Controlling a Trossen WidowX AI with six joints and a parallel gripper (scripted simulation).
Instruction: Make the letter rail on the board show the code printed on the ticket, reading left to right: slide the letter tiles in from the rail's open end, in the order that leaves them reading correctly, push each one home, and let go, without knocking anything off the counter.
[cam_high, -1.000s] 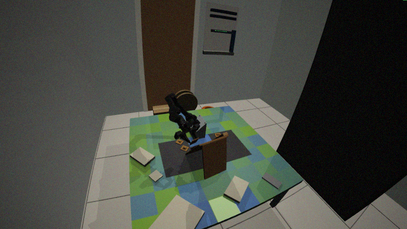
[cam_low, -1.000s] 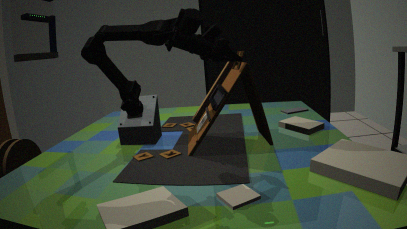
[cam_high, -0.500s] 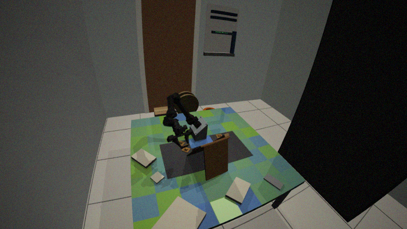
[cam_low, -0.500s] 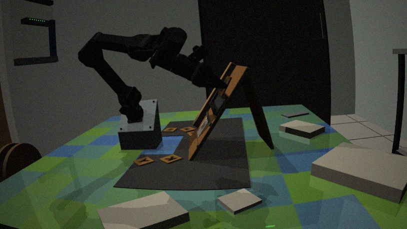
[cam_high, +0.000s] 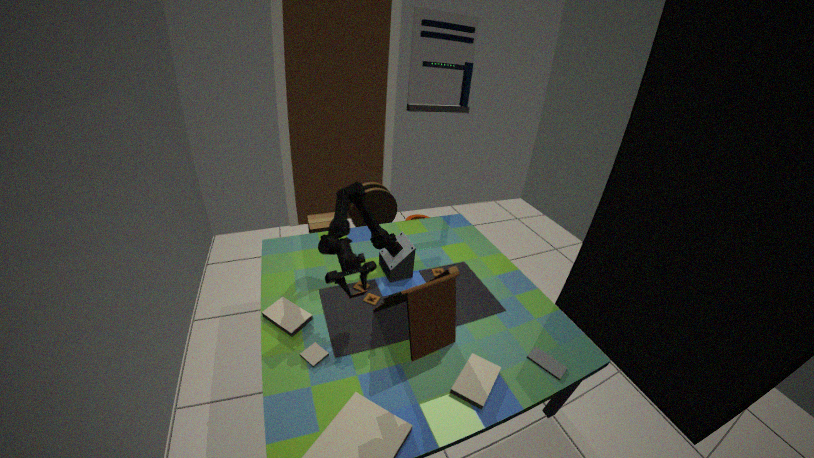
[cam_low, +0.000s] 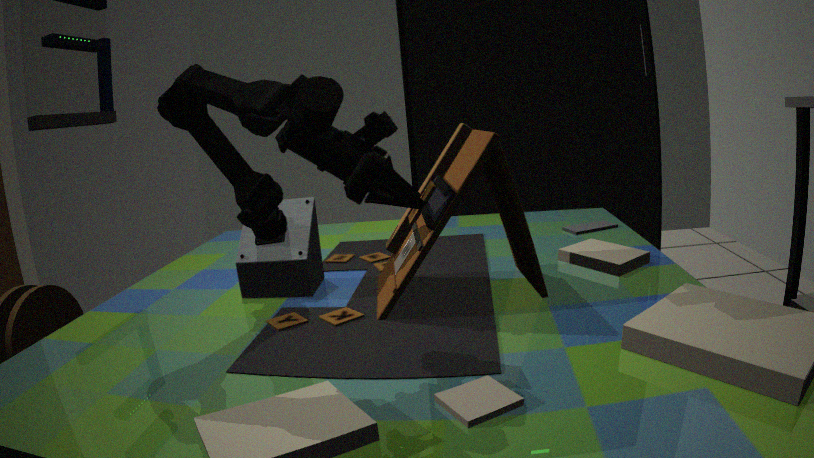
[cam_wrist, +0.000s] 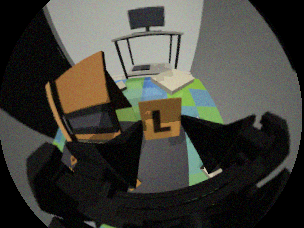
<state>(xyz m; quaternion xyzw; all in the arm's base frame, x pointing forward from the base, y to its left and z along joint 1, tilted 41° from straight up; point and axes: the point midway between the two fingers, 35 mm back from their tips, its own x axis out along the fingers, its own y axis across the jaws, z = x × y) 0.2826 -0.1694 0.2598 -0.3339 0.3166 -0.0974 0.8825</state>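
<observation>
Now: the white ticket 3 cm behind my gripper tip, 21 cm to the left of it and 12 cm below it. The rest, counted from my gripper tip: dark mat (10 cm behind, 28 cm to the left, 20 cm below); orange letter tile marked l (right at my gripper tip); orange letter tile marked f (11 cm behind, 48 cm to the left, 20 cm below).
</observation>
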